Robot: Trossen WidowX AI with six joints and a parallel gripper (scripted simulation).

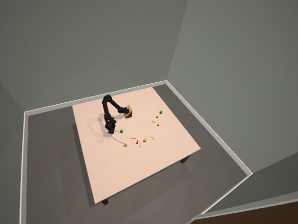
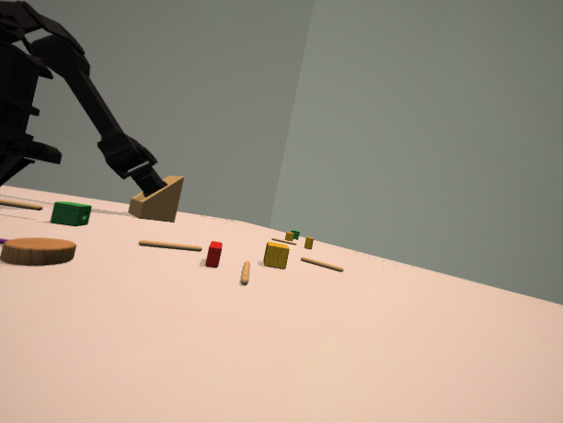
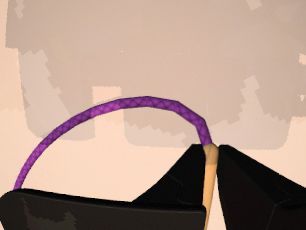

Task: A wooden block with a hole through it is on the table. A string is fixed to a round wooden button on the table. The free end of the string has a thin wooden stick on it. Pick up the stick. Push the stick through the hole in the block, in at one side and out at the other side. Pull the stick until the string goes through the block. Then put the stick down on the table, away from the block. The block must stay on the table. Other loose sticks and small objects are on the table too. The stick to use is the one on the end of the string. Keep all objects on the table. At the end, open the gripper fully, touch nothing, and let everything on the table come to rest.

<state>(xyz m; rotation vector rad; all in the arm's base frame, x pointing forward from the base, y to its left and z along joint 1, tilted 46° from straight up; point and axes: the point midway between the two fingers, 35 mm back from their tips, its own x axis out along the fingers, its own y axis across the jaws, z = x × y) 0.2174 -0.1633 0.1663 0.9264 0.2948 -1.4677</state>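
Now: the green block 30 mm ahead of my gripper tip and 100 mm to the left of it. Also, from my gripper tip: red block 230 mm ahead, 250 mm to the left; thin wooden stick 10 mm ahead, 20 mm to the left; round wooden button 230 mm ahead, 100 mm to the left, 10 mm below.
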